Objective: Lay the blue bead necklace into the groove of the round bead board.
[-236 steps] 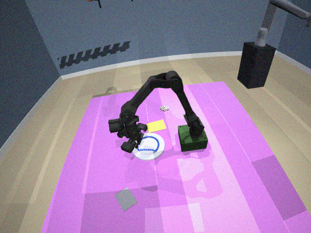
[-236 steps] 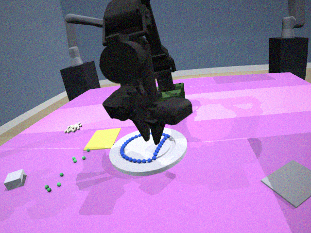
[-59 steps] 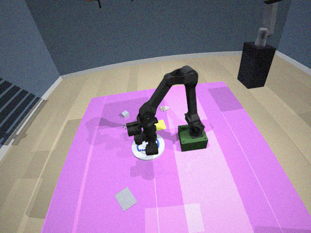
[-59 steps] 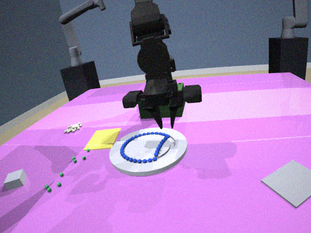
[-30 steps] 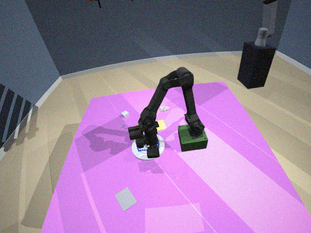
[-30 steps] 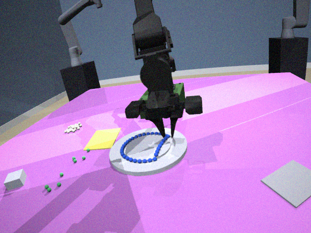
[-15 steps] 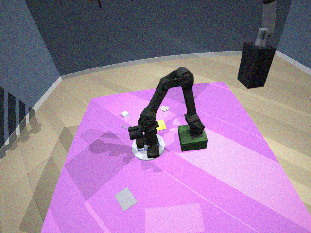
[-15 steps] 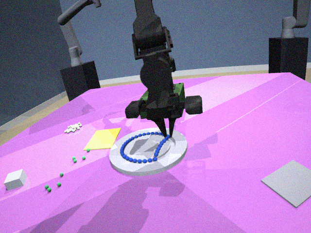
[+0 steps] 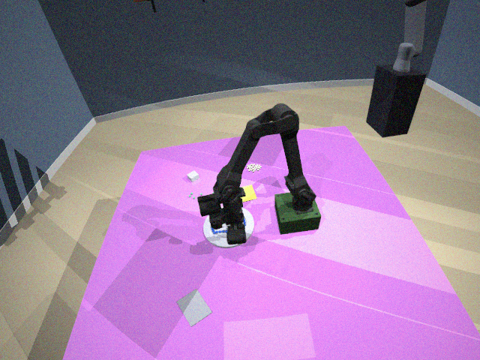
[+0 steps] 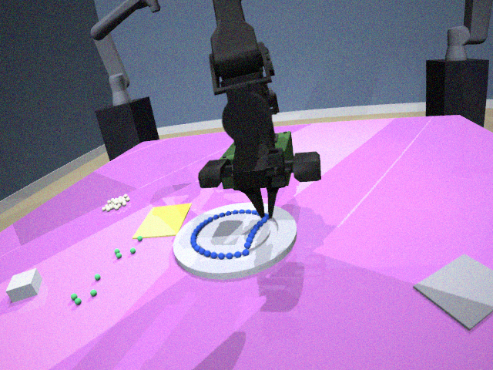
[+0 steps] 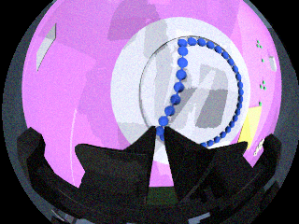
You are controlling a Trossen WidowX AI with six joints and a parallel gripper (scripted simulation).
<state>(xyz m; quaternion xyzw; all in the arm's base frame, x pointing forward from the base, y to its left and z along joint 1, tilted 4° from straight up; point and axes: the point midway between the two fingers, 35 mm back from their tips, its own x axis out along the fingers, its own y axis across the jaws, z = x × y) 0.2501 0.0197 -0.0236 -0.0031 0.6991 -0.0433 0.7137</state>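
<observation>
My gripper tip is now 50 mm to the left of the round white bead board, 30 mm short of it and 10 mm above it. From my gripper tip the other things lie so: yellow sheet: 210 mm to the right, 40 mm behind, 10 mm below; then grey tile: 250 mm to the left, 180 mm ahead, 10 mm below; then cube: 380 mm to the right, 180 mm ahead.
</observation>
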